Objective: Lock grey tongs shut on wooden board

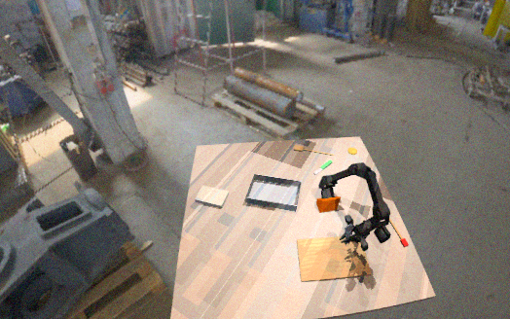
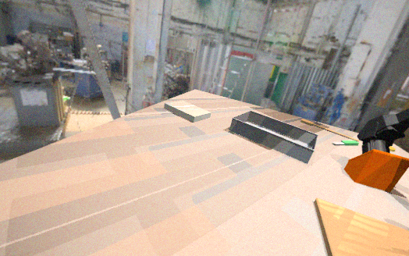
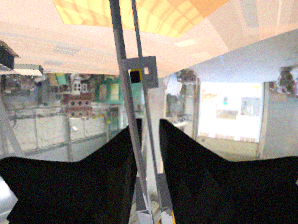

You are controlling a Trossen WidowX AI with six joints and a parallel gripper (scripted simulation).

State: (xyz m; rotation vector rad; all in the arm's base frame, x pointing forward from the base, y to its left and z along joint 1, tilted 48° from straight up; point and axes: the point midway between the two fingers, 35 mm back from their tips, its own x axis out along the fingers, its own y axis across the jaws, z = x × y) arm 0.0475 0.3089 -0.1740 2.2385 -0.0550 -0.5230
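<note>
Right now the wooden board is 170 mm below my gripper tip. Also, from my gripper tip: green-tipped tool: 650 mm to the right, 170 mm below, 150 mm behind; roasting tin: 490 mm to the right, 220 mm ahead, 150 mm below; red-tipped stick: 430 mm behind, 170 mm below, 30 mm to the right.
</note>
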